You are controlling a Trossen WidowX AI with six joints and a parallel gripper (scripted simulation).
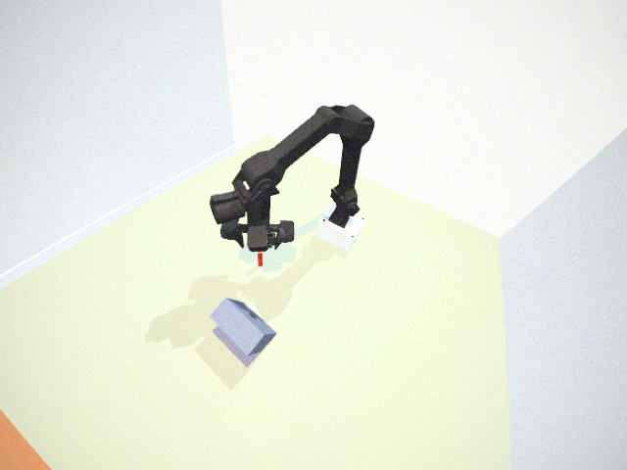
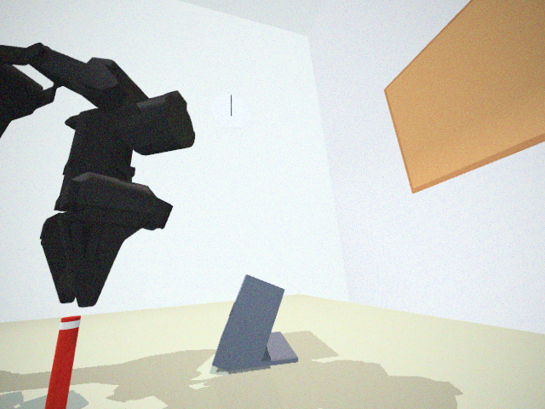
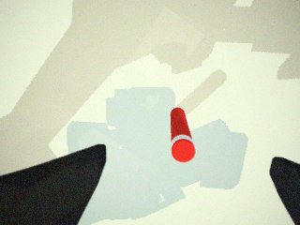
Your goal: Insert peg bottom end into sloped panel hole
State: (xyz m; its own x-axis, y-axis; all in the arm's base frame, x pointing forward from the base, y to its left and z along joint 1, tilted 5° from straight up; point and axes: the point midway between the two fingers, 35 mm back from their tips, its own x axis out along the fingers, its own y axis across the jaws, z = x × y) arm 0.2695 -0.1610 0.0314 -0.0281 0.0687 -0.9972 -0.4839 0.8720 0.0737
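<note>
My gripper tip is 30 mm above the red round peg. From my gripper tip the other things lie so: grey sloped panel (190 mm ahead, 80 mm to the left, 40 mm below); then flat base plate (220 mm ahead, 90 mm below, 80 mm to the left).
</note>
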